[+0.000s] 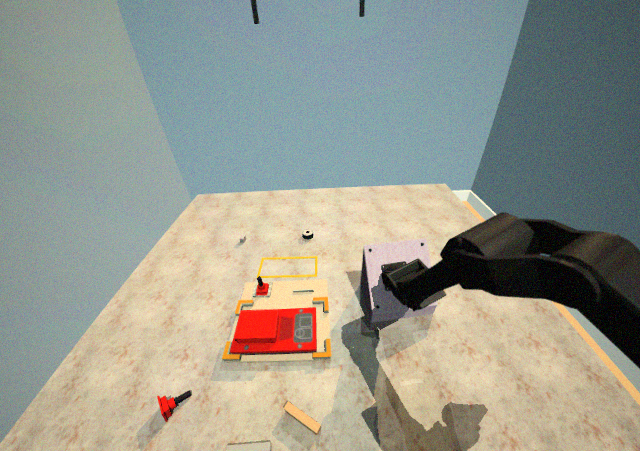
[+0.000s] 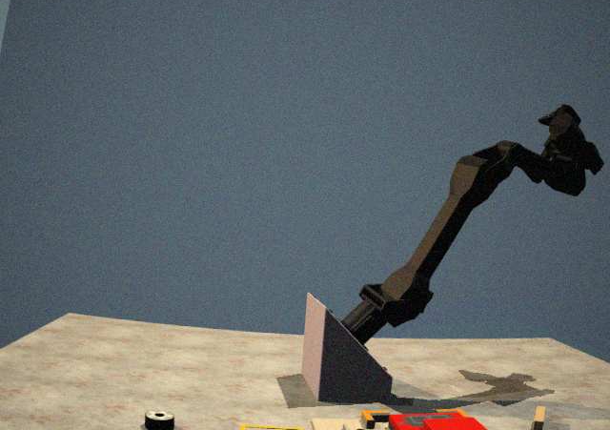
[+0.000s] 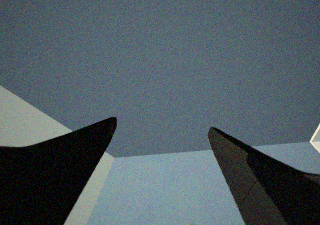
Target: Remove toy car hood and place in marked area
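Right now the hood is 550 mm ahead of my gripper tip, 480 mm below it and 410 mm to the right of it. From my gripper tip the other things lie so: wooden block 500 mm below, 450 mm ahead, 220 mm to the right.
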